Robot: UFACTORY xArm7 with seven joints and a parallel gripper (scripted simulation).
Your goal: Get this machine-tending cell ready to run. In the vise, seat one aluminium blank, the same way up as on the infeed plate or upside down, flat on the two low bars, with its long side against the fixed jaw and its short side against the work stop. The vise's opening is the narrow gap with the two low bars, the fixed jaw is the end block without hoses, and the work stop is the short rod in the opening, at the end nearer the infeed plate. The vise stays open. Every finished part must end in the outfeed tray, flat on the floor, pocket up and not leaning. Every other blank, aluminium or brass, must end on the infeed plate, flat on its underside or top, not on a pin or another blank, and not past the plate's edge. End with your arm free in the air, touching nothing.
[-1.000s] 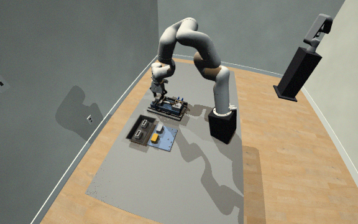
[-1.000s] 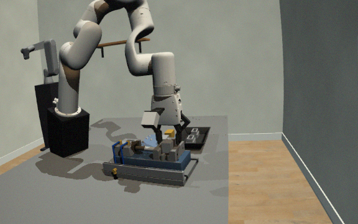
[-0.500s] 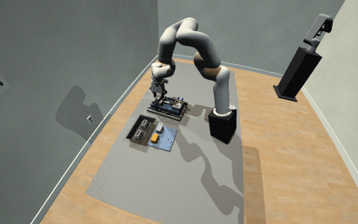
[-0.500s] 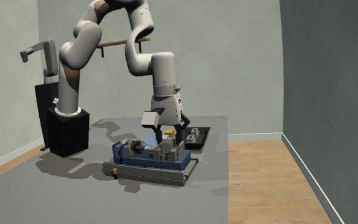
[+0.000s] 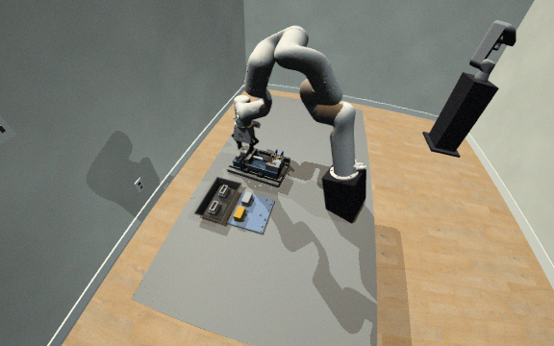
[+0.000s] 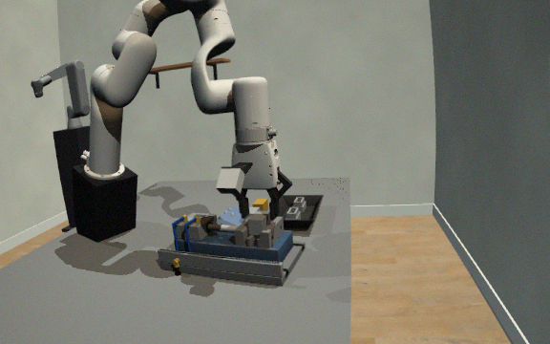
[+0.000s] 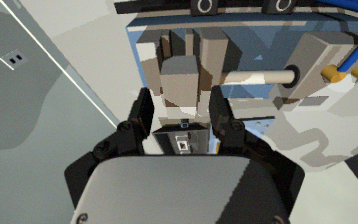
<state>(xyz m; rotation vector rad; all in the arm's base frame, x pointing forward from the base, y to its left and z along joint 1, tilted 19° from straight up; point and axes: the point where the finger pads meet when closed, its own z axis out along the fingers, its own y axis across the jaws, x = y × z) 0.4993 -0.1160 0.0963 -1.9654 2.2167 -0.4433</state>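
Now: the white screw rod 9 cm behind my hand, 1 cm to the left of it and 5 cm below it. Round my hand: brass blank (8 cm behind, 34 cm to the left, 10 cm below); vise (7 cm behind, 1 cm to the left, 9 cm below).
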